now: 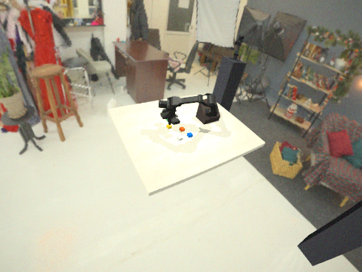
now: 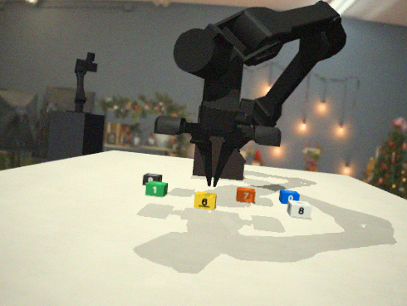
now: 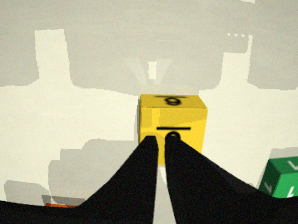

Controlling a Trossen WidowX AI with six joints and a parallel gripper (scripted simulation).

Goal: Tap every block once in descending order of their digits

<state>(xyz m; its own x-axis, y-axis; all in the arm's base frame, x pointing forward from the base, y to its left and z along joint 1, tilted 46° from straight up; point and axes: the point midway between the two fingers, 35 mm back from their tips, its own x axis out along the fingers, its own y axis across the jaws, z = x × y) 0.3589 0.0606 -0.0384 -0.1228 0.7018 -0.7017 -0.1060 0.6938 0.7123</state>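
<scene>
Right now my gripper tip is 2 cm above the yellow 6 block and 1 cm to the left of it. Round my gripper tip: orange 7 block: 9 cm behind, 5 cm to the left, 2 cm below; white 8 block: 14 cm to the left, 3 cm behind, 2 cm below; green 1 block: 10 cm to the right, 4 cm behind, 2 cm below.
</scene>
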